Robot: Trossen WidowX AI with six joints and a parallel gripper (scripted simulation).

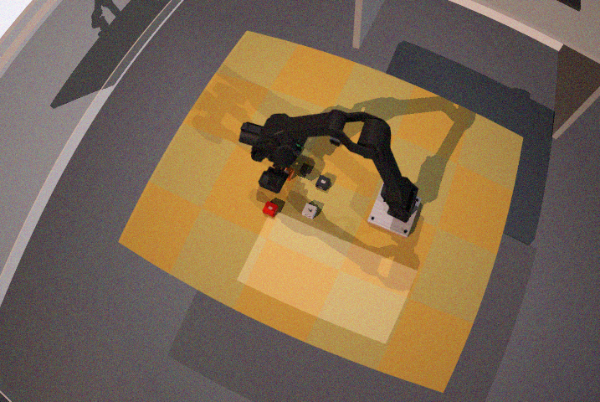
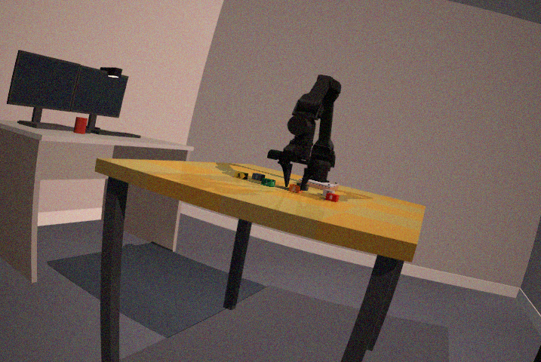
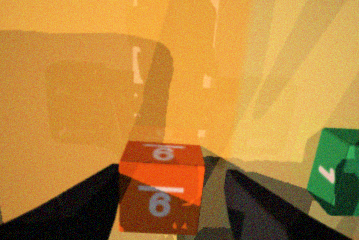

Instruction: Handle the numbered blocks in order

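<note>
My gripper tip is now 1 cm past the orange block. From my gripper tip the other things lie so: green block (8 cm to the right, 1 cm ahead); then dark block (11 cm behind, 2 cm to the right); then red block (12 cm to the left, 2 cm behind).
</note>
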